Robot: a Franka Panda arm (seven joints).
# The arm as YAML. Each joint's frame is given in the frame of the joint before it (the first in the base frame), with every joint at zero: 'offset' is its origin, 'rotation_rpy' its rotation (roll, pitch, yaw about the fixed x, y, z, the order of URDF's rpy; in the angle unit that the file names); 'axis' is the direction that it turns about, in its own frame. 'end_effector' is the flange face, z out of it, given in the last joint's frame.
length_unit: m
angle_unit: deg
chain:
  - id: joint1
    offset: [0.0, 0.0, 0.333]
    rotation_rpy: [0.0, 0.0, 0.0]
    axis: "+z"
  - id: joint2
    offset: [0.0, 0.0, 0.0]
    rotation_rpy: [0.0, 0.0, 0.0]
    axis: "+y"
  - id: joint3
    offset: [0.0, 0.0, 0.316]
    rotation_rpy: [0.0, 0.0, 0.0]
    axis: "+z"
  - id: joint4
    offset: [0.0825, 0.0, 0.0]
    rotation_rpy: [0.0, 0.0, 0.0]
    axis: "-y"
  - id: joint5
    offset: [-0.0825, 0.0, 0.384]
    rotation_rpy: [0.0, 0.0, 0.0]
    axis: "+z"
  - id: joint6
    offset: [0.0, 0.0, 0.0]
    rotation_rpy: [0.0, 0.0, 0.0]
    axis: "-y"
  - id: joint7
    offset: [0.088, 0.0, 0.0]
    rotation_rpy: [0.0, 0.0, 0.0]
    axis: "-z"
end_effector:
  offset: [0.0, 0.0, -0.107]
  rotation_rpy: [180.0, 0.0, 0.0]
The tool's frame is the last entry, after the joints.
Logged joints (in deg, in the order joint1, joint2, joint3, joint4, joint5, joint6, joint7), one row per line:
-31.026, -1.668, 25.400, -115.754, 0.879, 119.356, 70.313
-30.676, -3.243, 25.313, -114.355, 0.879, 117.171, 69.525
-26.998, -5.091, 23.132, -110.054, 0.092, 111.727, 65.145
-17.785, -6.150, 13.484, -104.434, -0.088, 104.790, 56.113
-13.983, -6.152, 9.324, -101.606, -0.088, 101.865, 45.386
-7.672, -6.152, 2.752, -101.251, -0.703, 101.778, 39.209
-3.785, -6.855, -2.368, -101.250, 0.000, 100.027, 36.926
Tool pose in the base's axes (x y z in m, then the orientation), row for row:
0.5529, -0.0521, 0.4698, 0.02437, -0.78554, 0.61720, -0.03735
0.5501, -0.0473, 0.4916, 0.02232, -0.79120, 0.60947, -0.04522
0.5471, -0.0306, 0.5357, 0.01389, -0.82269, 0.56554, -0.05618
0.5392, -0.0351, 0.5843, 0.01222, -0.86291, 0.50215, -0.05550
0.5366, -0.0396, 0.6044, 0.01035, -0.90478, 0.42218, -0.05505
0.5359, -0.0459, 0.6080, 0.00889, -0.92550, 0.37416, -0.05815
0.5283, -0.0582, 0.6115, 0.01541, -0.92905, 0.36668, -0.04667
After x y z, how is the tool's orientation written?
As a quaternion, w x y z.
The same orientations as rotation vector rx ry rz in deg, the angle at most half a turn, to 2 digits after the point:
-139.24, 109.40, -6.62
-140.43, 108.17, -8.03
-146.79, 100.91, -10.02
-154.13, 89.69, -9.91
-161.80, 75.50, -9.84
-165.65, 66.97, -10.41
-165.61, 65.36, -8.32

